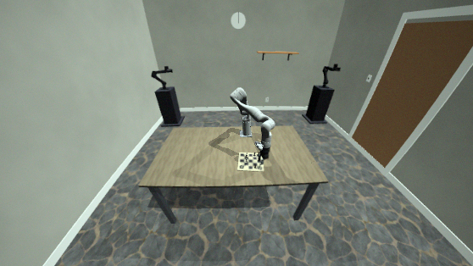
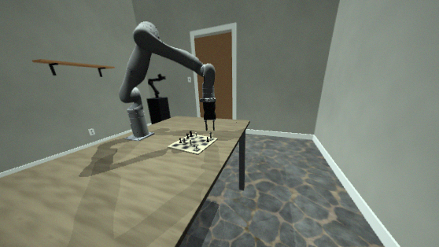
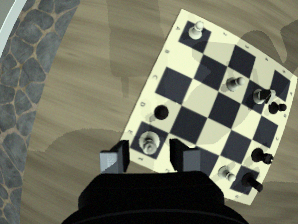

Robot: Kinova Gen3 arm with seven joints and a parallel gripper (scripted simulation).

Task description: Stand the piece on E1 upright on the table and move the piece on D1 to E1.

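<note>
The white piece is 60 mm below my hand. From my hand the other things lie so: chessboard: 90 mm behind, 70 mm to the right, 80 mm below.
</note>
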